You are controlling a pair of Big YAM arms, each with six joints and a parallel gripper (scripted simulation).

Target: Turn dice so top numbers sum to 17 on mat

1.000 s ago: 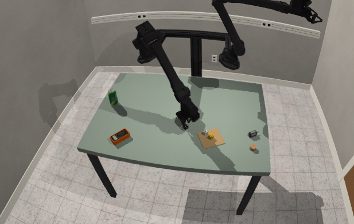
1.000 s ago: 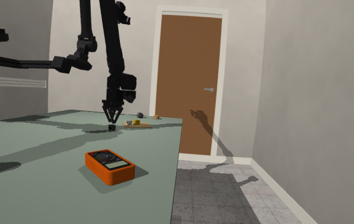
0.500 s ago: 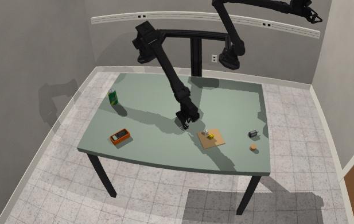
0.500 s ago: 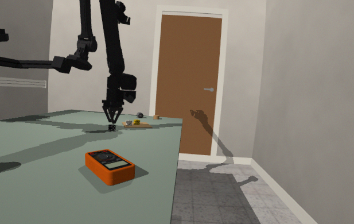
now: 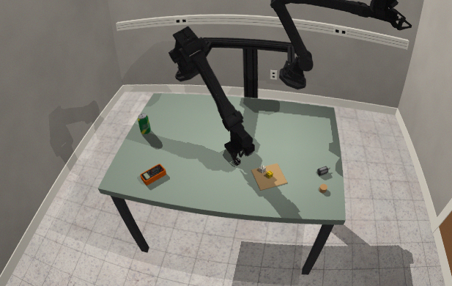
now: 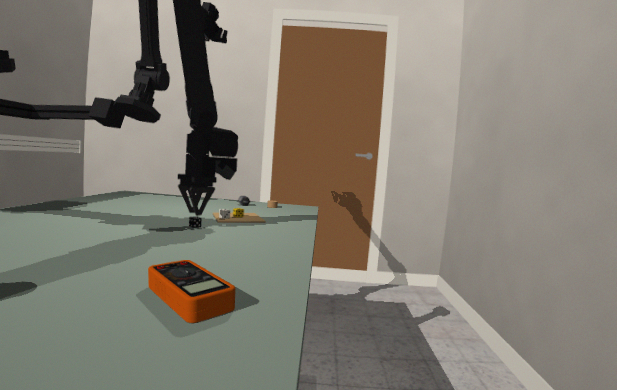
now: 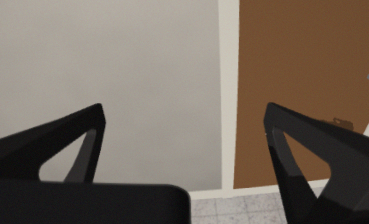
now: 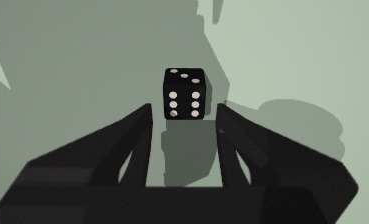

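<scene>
My right gripper is now 30 mm above the black die. The rest, counted from my right hand: yellow die: 70 mm ahead, 170 mm to the left, 30 mm below; tan mat: 70 mm ahead, 170 mm to the left, 40 mm below; white die: 40 mm ahead, 130 mm to the left, 30 mm below.
</scene>
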